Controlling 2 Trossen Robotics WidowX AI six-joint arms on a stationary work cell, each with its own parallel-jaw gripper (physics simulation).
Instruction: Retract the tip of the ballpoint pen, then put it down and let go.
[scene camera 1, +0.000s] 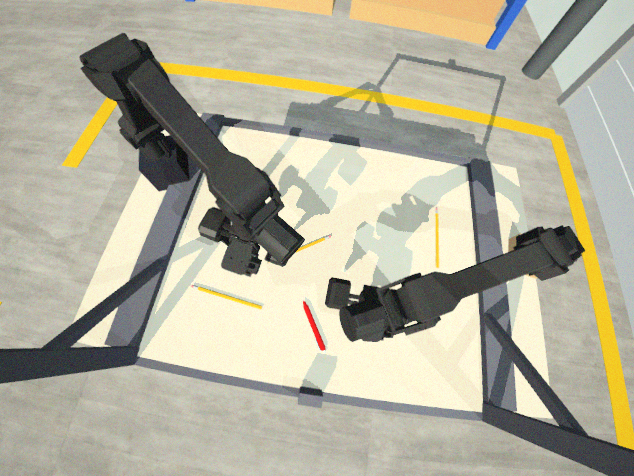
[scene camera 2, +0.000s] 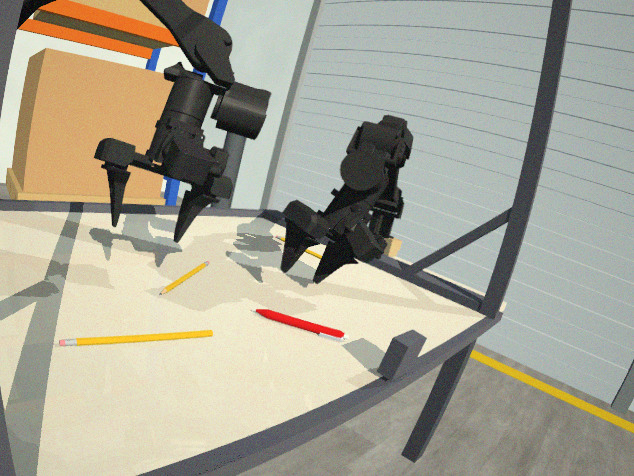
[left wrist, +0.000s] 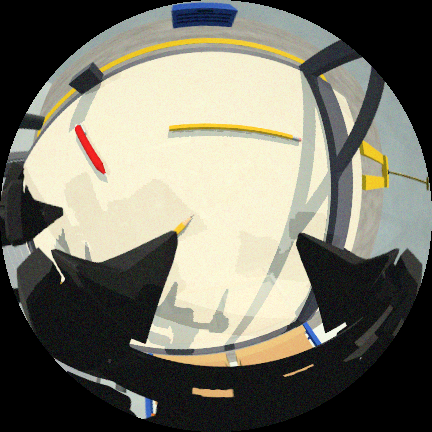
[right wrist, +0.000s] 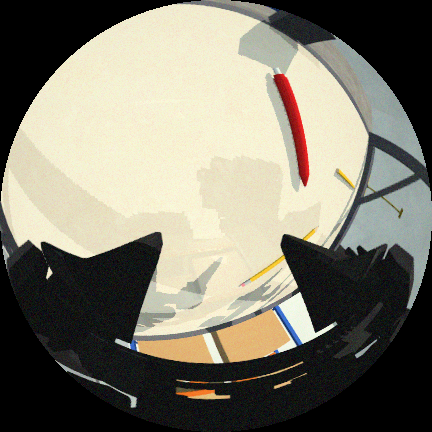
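Pixels of known places: left gripper, fingertip midpoint: (scene camera 2: 145, 234) (left wrist: 240, 238) (right wrist: 352, 247); right gripper, fingertip midpoint: (scene camera 1: 351, 294) (scene camera 2: 299, 277) (left wrist: 57, 215) (right wrist: 224, 240); left arm's base at its link origin: (scene camera 1: 157, 151); right arm's base at its link origin: (scene camera 2: 378, 234).
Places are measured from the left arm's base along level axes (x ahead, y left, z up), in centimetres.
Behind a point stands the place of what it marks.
Observation:
The red ballpoint pen (scene camera 1: 313, 326) @(z -9.4, x 29.6, y -53.3 cm) (scene camera 2: 299, 322) @(z -9.6, x 29.2, y -53.0 cm) (left wrist: 90, 150) @(z -9.5, x 29.1, y -51.3 cm) (right wrist: 294, 122) @(z -9.7, x 30.4, y -54.2 cm) lies flat on the cream table top (scene camera 1: 399, 374) @(z -10.6, x 46.6, y -69.7 cm) (scene camera 2: 204, 399) @(z -10.6, x 6.6, y -51.7 cm). In scene camera 2 a thin tip shows at its left end, and a pale push button and clip at its right end. My left gripper (scene camera 2: 145, 233) @(z -1.6, x 18.7, y -33.4 cm) (left wrist: 240, 238) @(z -1.6, x 18.7, y -33.4 cm) is open and empty, above the table to the back left of the pen. My right gripper (scene camera 2: 300, 276) @(z -7.1, x 40.4, y -48.5 cm) (right wrist: 224, 240) @(z -7.1, x 40.4, y -48.5 cm) is open and empty, above the table behind the pen and apart from it. In scene camera 1 the fingertips of both grippers are hidden under the arms.
One yellow pencil (scene camera 1: 227, 297) @(z -10.0, x 10.7, y -41.0 cm) (scene camera 2: 138, 338) @(z -10.1, x 9.9, y -40.8 cm) (left wrist: 225, 128) @(z -10.1, x 12.6, y -41.7 cm) lies left of the pen. A second pencil (scene camera 1: 314, 243) @(z -10.1, x 35.6, y -32.5 cm) (scene camera 2: 184, 278) @(z -10.1, x 29.8, y -33.6 cm) lies partly under the left arm in scene camera 1. A third pencil (scene camera 1: 437, 240) @(z -10.0, x 70.1, y -40.4 cm) lies at the right. A dark block (scene camera 2: 402, 356) @(z -6.5, x 22.2, y -67.4 cm) stands at the front edge.

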